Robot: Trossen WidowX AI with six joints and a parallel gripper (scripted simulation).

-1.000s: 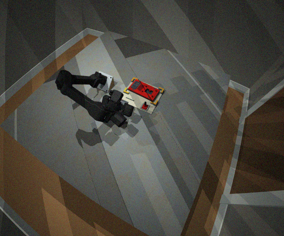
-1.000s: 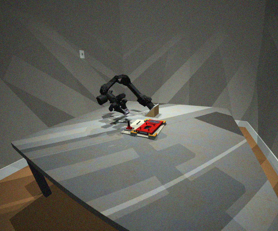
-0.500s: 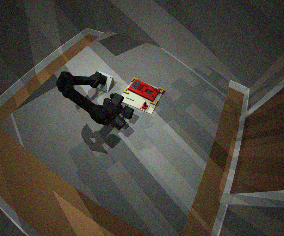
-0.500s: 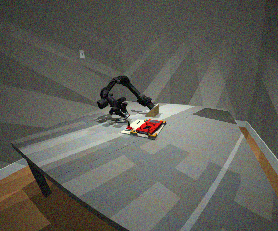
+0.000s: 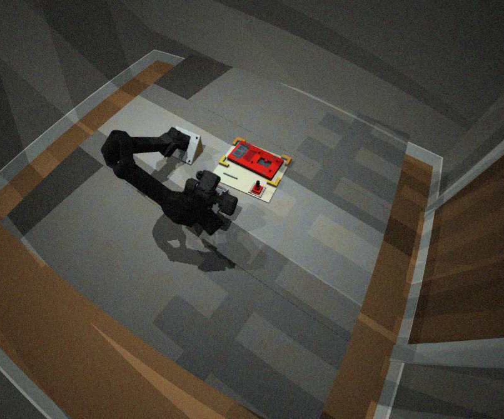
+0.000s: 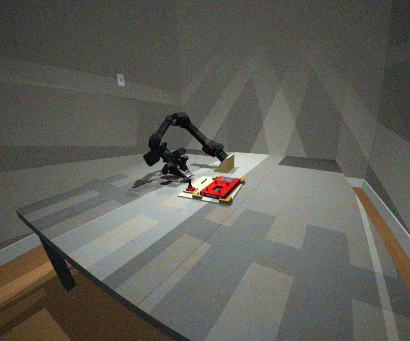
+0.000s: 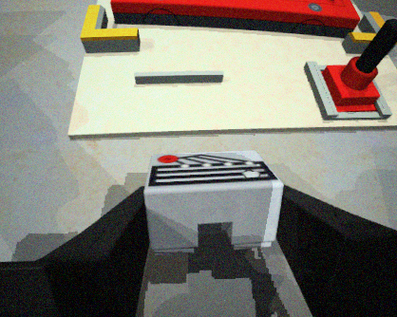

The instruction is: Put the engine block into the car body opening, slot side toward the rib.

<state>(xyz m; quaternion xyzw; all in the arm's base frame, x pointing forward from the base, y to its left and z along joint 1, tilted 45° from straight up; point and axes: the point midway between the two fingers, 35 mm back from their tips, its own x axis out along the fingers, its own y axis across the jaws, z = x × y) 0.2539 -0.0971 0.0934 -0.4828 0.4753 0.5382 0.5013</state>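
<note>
The engine block is 10 mm to the right of my gripper tip. From my gripper tip the other things lie so: black upright post (110 mm ahead, 90 mm to the left, 10 mm above); beige board (40 mm ahead, 180 mm to the left, 20 mm below).
</note>
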